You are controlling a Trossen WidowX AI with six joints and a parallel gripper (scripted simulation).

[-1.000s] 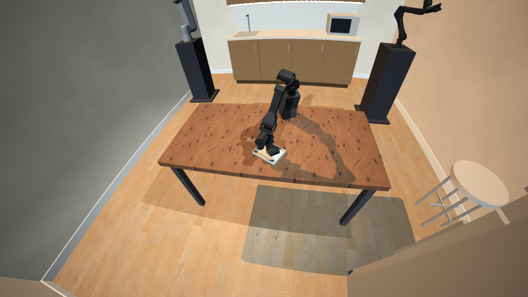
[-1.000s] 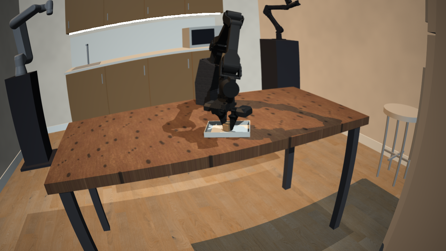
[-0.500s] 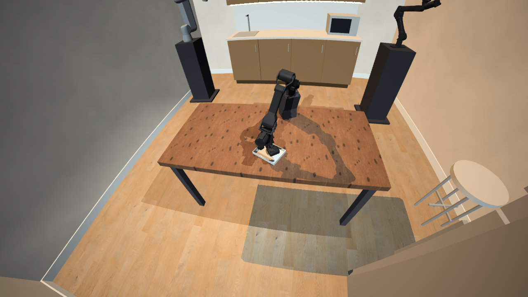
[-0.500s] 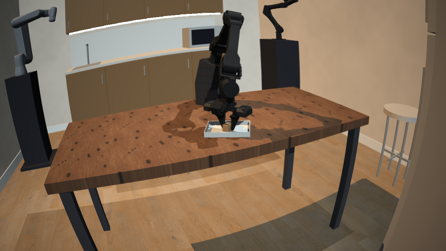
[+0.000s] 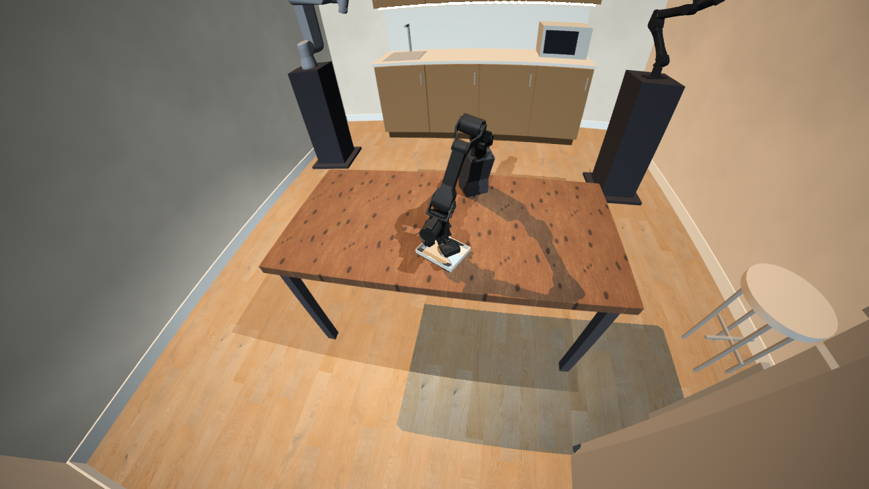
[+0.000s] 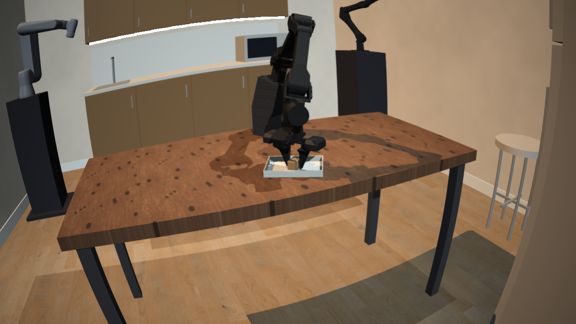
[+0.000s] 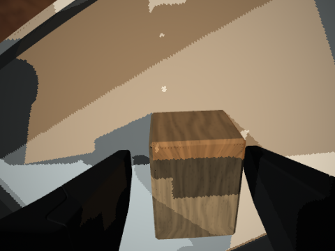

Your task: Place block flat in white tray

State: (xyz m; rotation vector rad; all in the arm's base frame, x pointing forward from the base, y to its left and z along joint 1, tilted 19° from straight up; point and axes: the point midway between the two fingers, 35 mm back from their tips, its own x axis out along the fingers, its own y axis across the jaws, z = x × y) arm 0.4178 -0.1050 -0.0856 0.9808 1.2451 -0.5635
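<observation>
The wooden block lies 2 cm below my hand. Also, from my hand: white tray 3 cm below.
</observation>
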